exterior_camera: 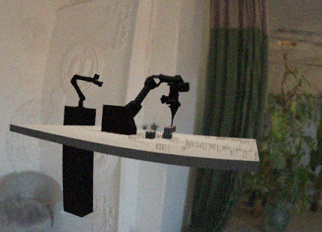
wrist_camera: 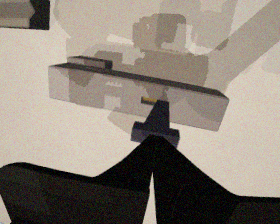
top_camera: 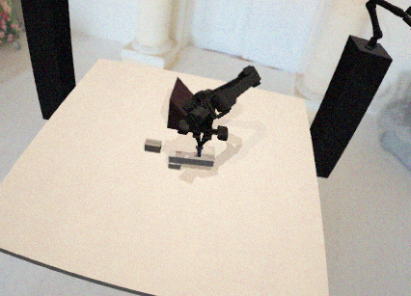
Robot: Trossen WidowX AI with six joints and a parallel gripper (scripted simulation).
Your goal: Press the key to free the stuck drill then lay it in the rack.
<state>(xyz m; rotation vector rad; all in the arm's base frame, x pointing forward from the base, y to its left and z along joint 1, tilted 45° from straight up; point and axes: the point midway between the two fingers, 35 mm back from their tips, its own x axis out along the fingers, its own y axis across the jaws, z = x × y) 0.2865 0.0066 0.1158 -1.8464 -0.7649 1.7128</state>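
Now: the dark key 30 mm below my gripper tip. From my gripper tip the other things lie so: drill (50 mm to the right, 80 mm below); then grey rack (70 mm behind, 200 mm to the right, 110 mm below); then grey housing block (30 mm to the right, 90 mm below).
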